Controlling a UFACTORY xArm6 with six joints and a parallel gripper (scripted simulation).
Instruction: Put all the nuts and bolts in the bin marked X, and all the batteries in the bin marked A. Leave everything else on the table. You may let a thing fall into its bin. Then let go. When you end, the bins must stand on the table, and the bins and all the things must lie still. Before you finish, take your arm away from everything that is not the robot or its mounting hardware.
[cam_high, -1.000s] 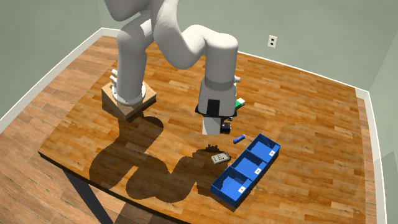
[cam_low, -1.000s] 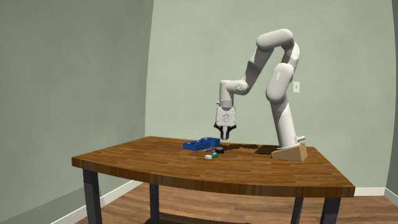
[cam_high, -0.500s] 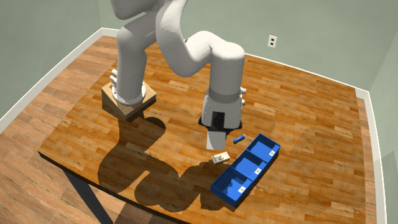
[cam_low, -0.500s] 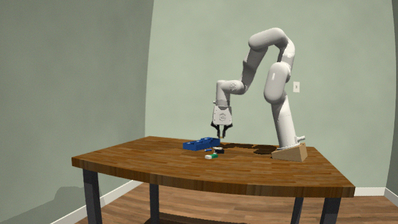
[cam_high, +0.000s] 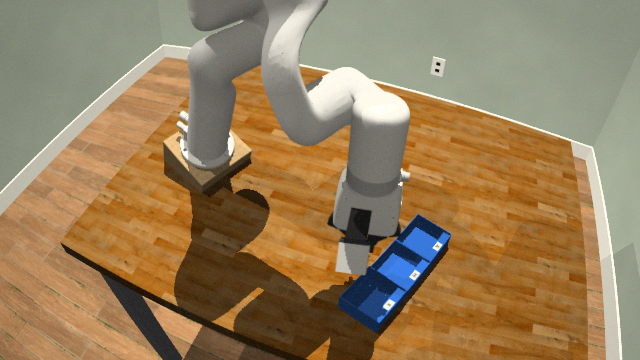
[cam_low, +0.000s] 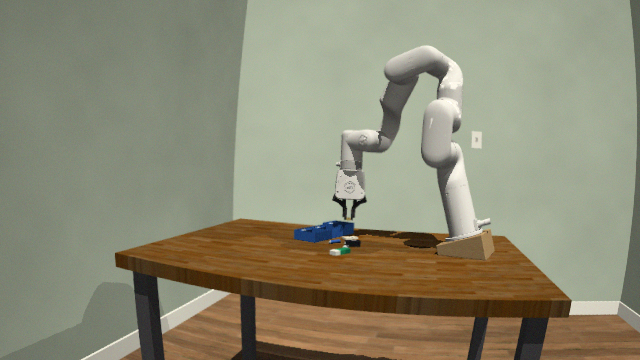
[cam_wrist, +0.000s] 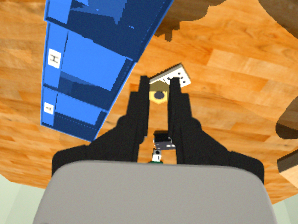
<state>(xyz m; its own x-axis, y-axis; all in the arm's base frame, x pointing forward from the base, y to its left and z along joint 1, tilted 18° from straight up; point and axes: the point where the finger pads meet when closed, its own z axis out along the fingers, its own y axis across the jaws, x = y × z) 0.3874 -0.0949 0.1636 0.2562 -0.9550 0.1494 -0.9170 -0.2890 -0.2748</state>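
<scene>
Right now the blue battery is 13 cm to the left of my hand and 8 cm below it. From my hand the other things lie so: brass nut (2 cm below); blue bin (7 cm ahead, 3 cm to the left, 6 cm below); white domino (2 cm behind, 3 cm to the left, 8 cm below).
</scene>
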